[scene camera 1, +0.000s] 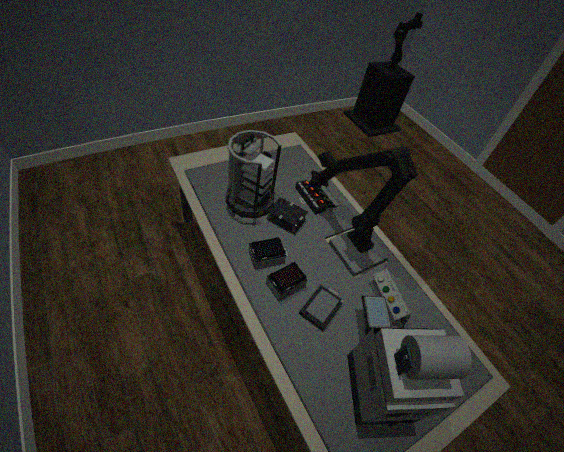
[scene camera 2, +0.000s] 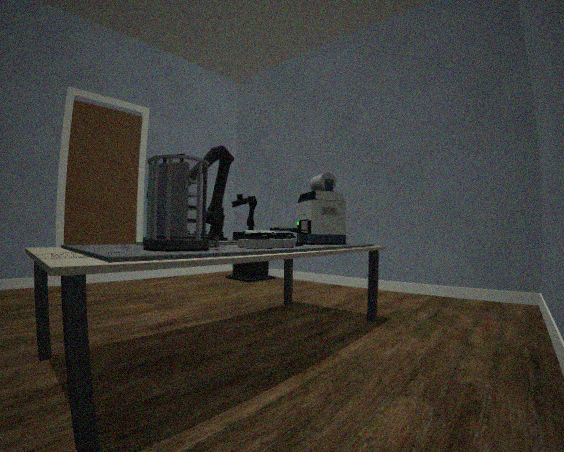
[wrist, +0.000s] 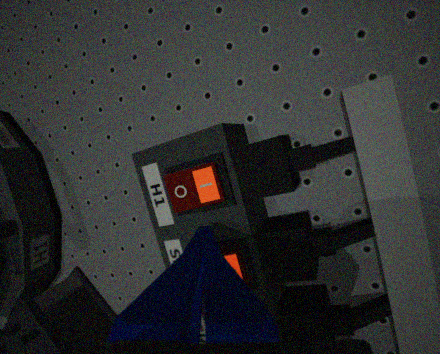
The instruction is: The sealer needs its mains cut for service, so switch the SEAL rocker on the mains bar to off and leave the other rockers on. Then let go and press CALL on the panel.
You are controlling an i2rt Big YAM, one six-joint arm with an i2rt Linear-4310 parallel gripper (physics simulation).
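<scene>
The mains bar (scene camera 1: 320, 204) (wrist: 195, 145) lies near the table's far long edge with several orange-lit rockers. In the wrist view the H1 rocker (wrist: 194, 189) has its "I" side lit. Below it, the rocker beside a label starting with "S" (wrist: 174, 250) shows a lit orange part (wrist: 233, 265); the fingers hide the rest. My gripper (scene camera 1: 314, 181) (wrist: 205, 234) is shut and empty, its blue fingertips over or at this rocker; contact cannot be told. The button panel (scene camera 1: 394, 305), with pale, green, yellow and blue buttons, stands beyond the arm's base; its labels are unreadable.
A round cage-like rack (scene camera 1: 258, 182) (scene camera 2: 148, 200) stands beside the bar, with a dark box (scene camera 1: 287, 216) near it. Black plugs (wrist: 272, 165) and cables run from the bar. Two dark bins, a tray frame (scene camera 1: 306, 319), a small screen (scene camera 1: 376, 312) and a white machine with a roll (scene camera 1: 442, 357) (scene camera 2: 325, 212) stand farther along.
</scene>
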